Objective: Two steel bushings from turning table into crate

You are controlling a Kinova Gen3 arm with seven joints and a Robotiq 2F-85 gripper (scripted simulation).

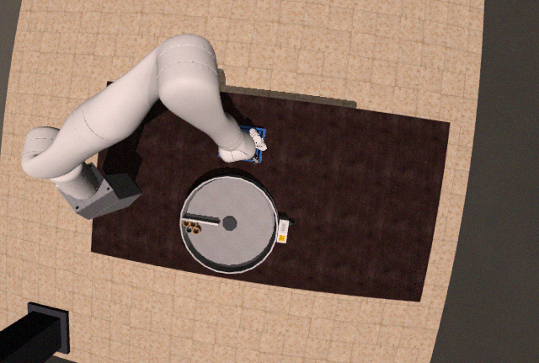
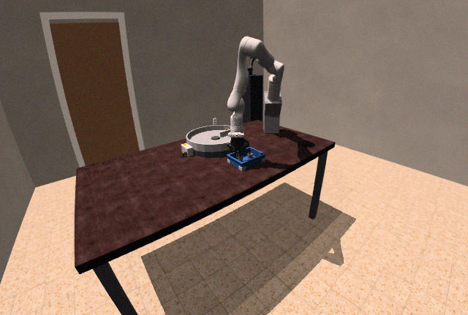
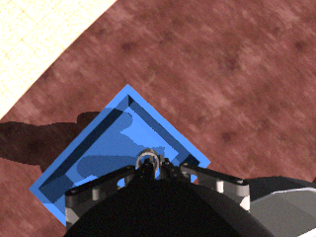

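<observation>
Now: the blue crate 40 mm behind my hand, 30 mm to the left of it and 20 mm below it. Also, from my hand: round grey turning table 330 mm to the right, 60 mm behind, 10 mm above.
</observation>
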